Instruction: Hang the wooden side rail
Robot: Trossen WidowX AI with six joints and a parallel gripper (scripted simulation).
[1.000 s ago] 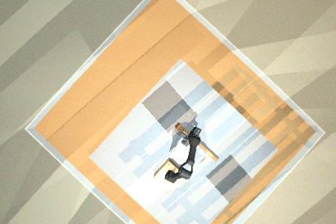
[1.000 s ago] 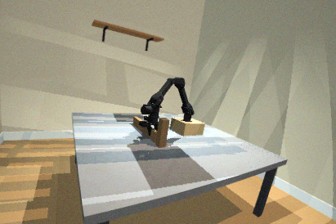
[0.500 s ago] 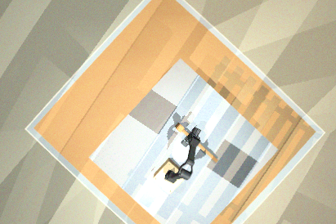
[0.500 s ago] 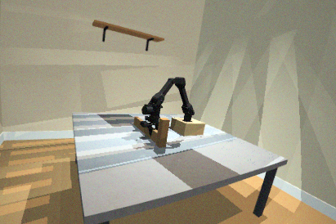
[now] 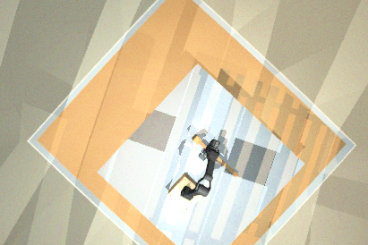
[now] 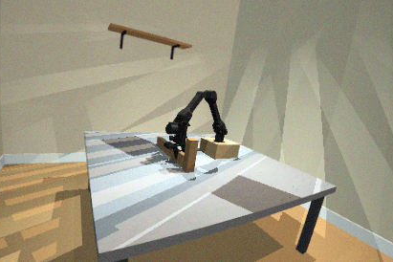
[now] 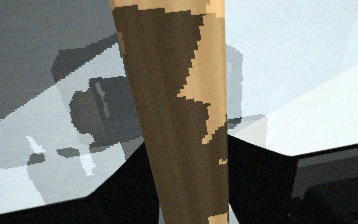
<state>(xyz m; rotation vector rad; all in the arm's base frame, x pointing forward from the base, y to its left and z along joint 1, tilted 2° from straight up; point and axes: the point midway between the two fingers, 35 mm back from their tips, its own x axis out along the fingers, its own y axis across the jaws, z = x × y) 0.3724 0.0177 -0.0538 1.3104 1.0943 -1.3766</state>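
My gripper tip is now 12 cm to the right of the headboard post, 6 cm below it and 2 cm short of it.
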